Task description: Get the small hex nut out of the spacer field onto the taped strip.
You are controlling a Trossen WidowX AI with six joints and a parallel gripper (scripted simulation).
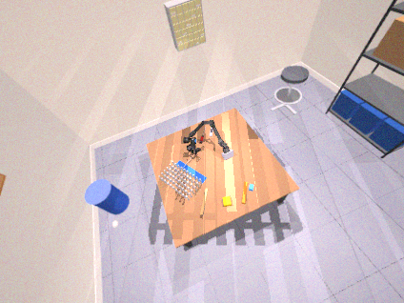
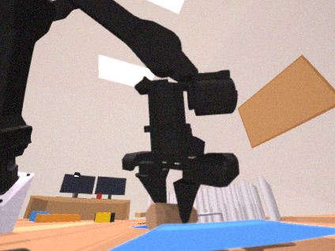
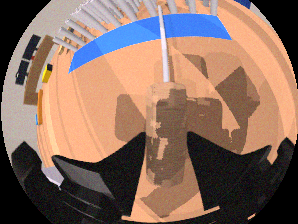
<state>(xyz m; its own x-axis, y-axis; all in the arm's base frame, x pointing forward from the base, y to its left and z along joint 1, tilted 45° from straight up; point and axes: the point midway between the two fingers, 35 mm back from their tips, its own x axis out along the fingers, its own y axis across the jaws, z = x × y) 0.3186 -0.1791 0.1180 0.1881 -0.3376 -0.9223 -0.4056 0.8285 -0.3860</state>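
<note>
Now: the blue taped strip 160 mm to the left of my gripper tip, 130 mm ahead of it and 30 mm below it. Also, from my gripper tip: orange bar: 660 mm to the left, 250 mm behind, 20 mm below.
</note>
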